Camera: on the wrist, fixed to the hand. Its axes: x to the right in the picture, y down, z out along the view.
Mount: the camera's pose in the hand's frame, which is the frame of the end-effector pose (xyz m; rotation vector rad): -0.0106 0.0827 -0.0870 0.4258 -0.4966 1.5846
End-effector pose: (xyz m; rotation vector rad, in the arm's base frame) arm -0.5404 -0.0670 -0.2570 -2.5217 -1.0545 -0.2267
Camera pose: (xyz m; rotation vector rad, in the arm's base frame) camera -0.4887 -0.1630 -0.2056 -2.2436 0.8730 0.9513
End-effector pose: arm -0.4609 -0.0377 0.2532 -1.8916 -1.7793 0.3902
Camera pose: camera -0.3461 -0.0636 0.2789 -2.5353 0.0881 1.6642
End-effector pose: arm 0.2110 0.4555 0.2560 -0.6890 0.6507 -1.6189
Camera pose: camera 0.2021 0.4575 0.1358 -0.0798 0.2606 -0.0600
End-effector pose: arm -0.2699 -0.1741 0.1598 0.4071 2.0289 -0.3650
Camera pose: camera -0.2975 -0.0647 0.2022 1.7649 0.6861 0.1273
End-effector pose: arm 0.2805 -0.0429 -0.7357 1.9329 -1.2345 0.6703
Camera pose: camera 0.1971 0.0104 -0.6670 -0.7955 2.4521 -0.9927
